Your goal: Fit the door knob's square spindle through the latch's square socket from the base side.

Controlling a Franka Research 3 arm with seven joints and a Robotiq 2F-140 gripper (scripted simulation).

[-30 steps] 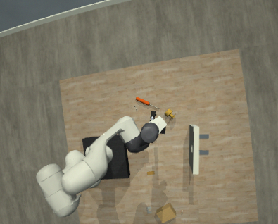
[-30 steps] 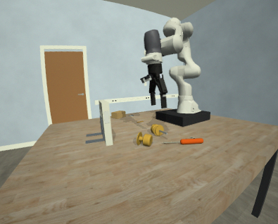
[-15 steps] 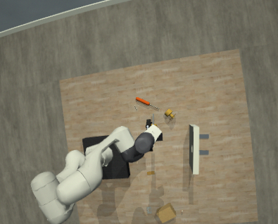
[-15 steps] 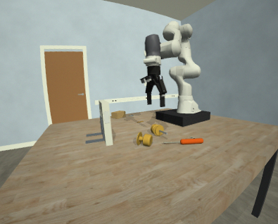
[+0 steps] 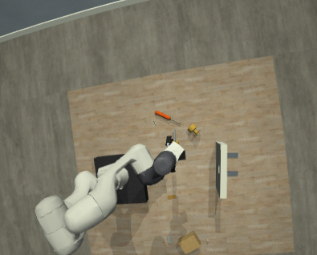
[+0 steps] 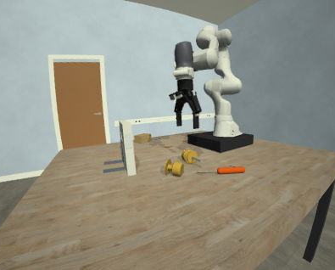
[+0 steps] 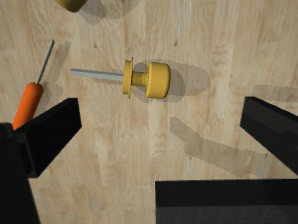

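Now: the brass door knob 1 cm ahead of my hand, 4 cm to the left of it and 15 cm below it. Also, from my hand: brass knob (15 cm ahead, 10 cm to the left, 15 cm below); then screw (10 cm behind, 19 cm to the left, 18 cm below); then cardboard box (64 cm to the right, 15 cm below).
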